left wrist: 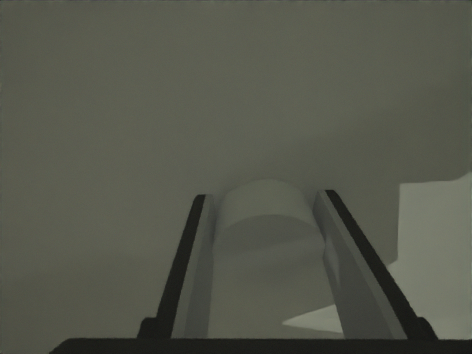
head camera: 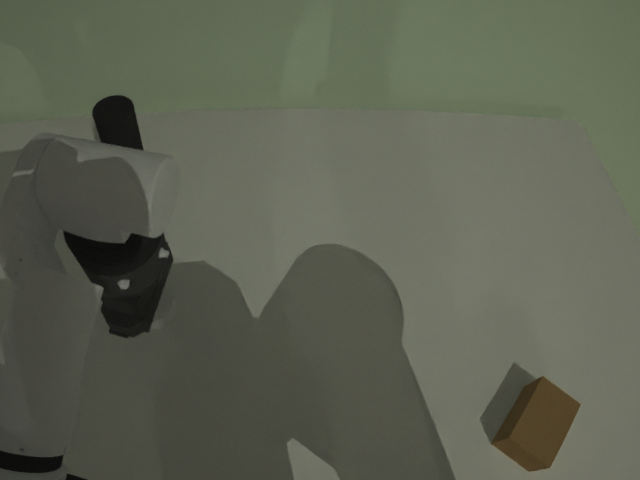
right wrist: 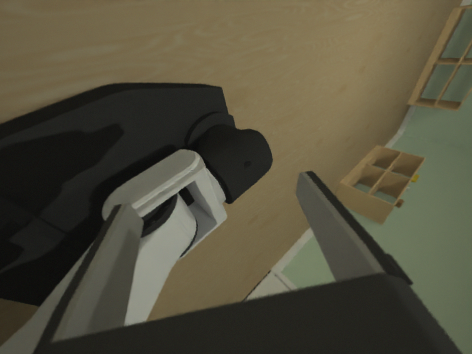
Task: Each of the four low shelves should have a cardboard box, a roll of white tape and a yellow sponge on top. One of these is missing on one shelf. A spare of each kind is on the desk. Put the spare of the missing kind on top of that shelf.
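Frame: origin at the robot's base, x ahead, y left, z up, level; centimetres.
Seen in the pictures: left gripper, between the fingertips: (left wrist: 263,205) (head camera: 149,307); right gripper, between the fingertips: (right wrist: 218,197).
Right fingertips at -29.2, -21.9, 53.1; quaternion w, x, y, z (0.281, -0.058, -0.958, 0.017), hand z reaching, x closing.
Note:
Pixels of each thing's top centre, then the offset from my right fingertips to it, as dx, dy, dz. Level surfaces: height alone.
- white tape, centre of its top: (left wrist: 267,255) (head camera: 153,302) +85.3, +32.1, +21.4
- pale desk, height of its surface: dz +19.0
- spare cardboard box, centre of its top: (head camera: 546,420) +61.5, -10.8, +24.0
- low shelf, height of its surface: dz -45.1
- wooden floor, height of its surface: dz -53.0
A roll of white tape (left wrist: 267,200) lies on the pale desk (head camera: 361,180) (left wrist: 150,100), between the fingers of my left gripper (head camera: 129,333) (left wrist: 263,205). The fingers are against both its sides, so this gripper is shut on it, low at the desk top. A spare cardboard box (head camera: 545,423) lies on the desk at the lower right of the head view. No spare sponge shows there. My right gripper (right wrist: 218,197) is open and empty above the floor. In the right wrist view, a low shelf (right wrist: 367,204) has a yellow sponge (right wrist: 415,178) and a small brown box (right wrist: 399,203) at its top; tape there is too small to tell.
Another low shelf (right wrist: 439,52) stands at the upper right of the right wrist view, by the green wall (right wrist: 440,240) (head camera: 465,51). The robot's black base (right wrist: 150,110) is on the wooden floor (right wrist: 310,90). The arm's shadow covers much of the desk.

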